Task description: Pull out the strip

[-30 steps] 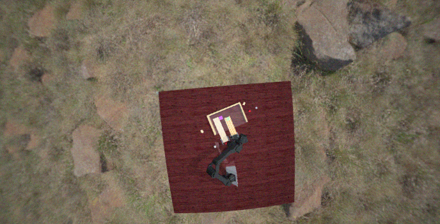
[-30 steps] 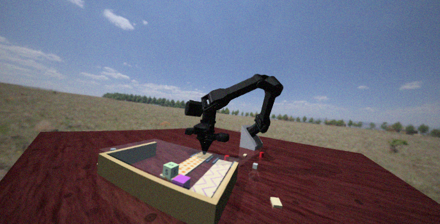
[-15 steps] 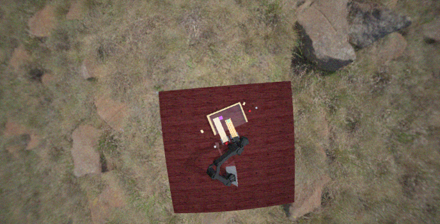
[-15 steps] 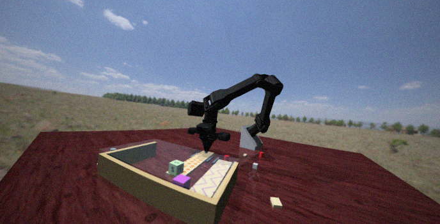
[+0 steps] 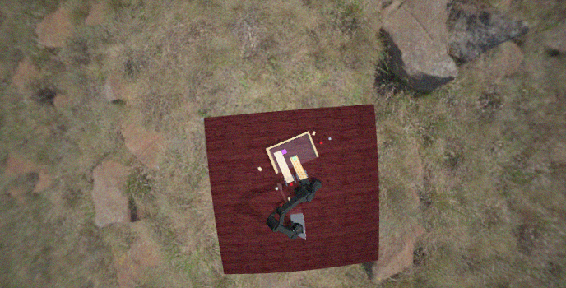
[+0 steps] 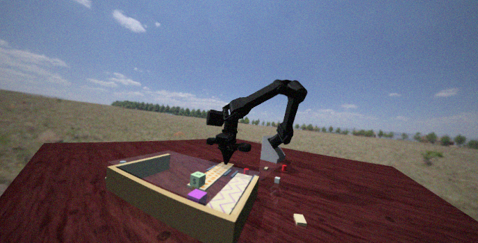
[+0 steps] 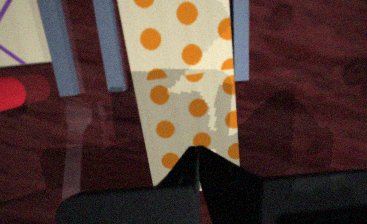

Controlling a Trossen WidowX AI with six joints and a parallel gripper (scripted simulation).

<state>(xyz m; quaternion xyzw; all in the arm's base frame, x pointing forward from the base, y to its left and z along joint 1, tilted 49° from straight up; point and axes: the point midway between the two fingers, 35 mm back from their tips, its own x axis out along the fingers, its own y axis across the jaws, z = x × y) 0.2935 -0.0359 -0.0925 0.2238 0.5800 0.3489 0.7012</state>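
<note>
The orange-dotted cream strip lies 100 mm ahead of my gripper tip and 30 mm to the left of it. Also, from my gripper tip: white cube (220 mm to the left); grey disc (310 mm ahead, 220 mm to the right); tan block (160 mm ahead, 320 mm to the left).
</note>
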